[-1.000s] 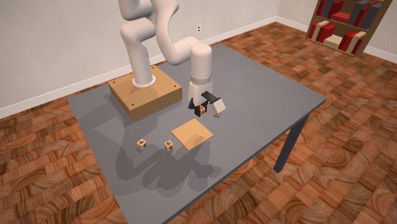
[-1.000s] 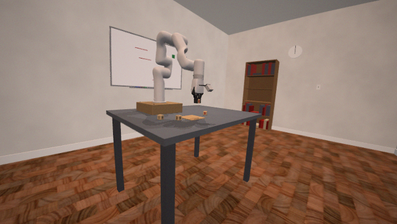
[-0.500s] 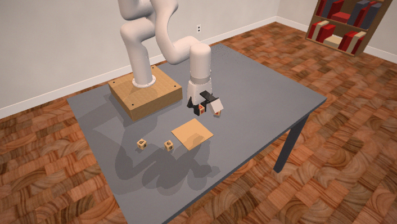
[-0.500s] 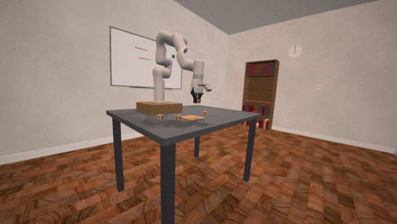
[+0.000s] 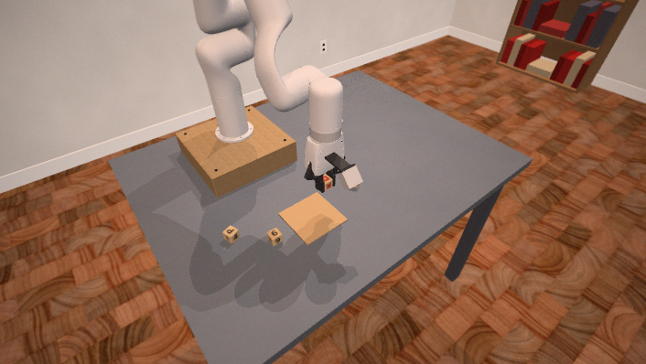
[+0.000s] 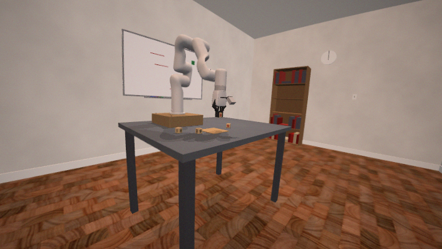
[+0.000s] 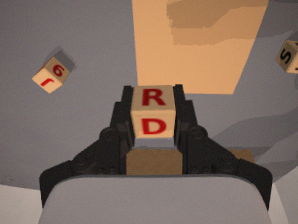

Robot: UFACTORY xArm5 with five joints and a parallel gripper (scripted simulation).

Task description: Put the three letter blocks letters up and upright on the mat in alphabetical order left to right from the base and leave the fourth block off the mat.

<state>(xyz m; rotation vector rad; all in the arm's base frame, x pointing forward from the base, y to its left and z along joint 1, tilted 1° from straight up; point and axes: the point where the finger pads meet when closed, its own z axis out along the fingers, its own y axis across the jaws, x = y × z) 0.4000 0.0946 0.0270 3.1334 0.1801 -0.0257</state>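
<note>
Now: hand 1 cm short of the tan mat, 5 cm to the left of it and 11 cm above it. From my hand the other things lie so: wooden block: 1 cm below.
</note>
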